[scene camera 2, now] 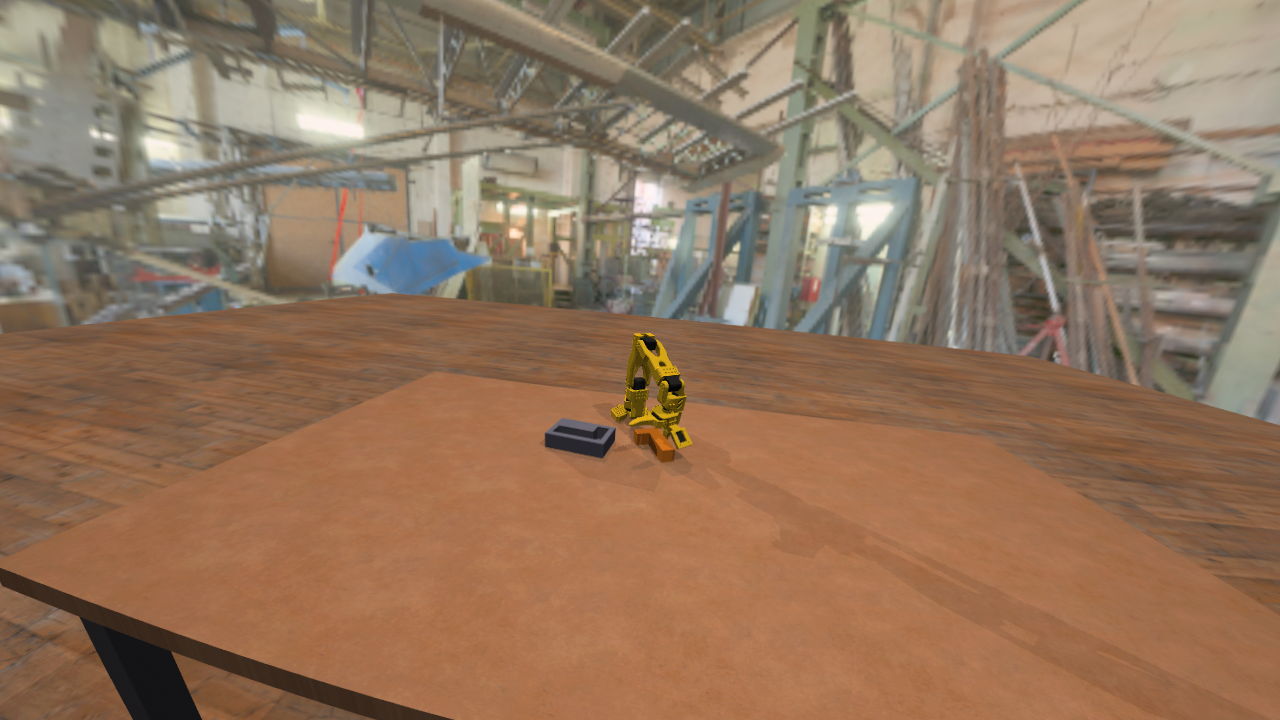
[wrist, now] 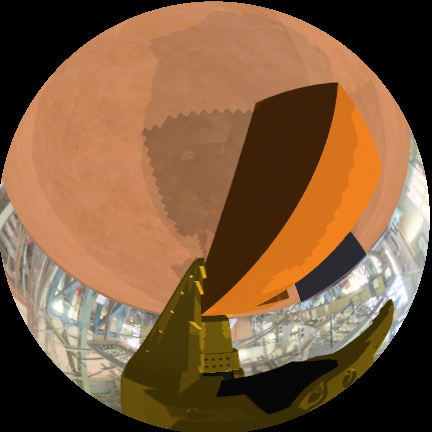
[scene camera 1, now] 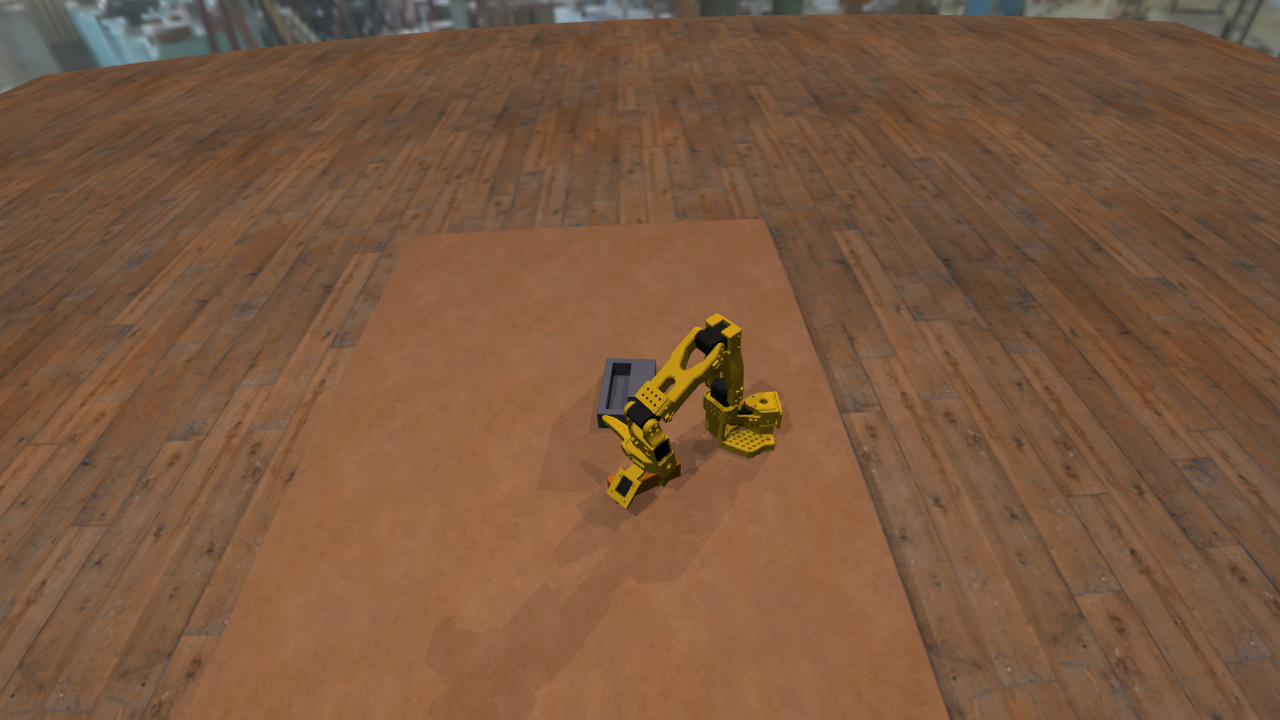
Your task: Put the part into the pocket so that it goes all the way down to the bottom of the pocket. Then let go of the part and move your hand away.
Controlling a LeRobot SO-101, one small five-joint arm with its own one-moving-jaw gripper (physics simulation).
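Seen in the pictures: hand, tool point: [scene camera 2: 661,443] [wrist: 204,264] [scene camera 1: 662,482]; arm's base, link origin: [scene camera 2: 629,419] [scene camera 1: 732,432].
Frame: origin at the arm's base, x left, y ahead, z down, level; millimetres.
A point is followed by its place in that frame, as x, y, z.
Note:
The orange L-shaped part [scene camera 1: 651,481] @[105, 139, -18] [scene camera 2: 659,445] @[95, 183, -30] [wrist: 330,215] lies on the brown mat beside the pocket block, outside the pocket. The arm partly hides it in scene camera 1. The dark grey block [scene camera 1: 642,371] @[-121, 144, -36] [scene camera 2: 572,440] @[-96, 215, -30] [wrist: 330,272] @[-19, 176, -23] stands flat, with its pocket facing up and no part in it. My gripper [scene camera 1: 635,450] [scene camera 2: 646,426] @[98, 122, -5] [wrist: 296,280] is wide open and low at the part. In the wrist view the fixed jaw's tip is close to the part's dark long side, and the moving jaw is swung far out to the right. Whether the fixed jaw touches the part is unclear.
The brown mat [scene camera 1: 402,447] @[1, 553, 0] [scene camera 2: 402,555] @[-236, 561, 0] lies under the arm, the part and the block. The arm's base [scene camera 1: 747,438] @[28, -19, -17] stands to the right of the block in scene camera 1. The arm's forearm passes close to the block's right side in that view.

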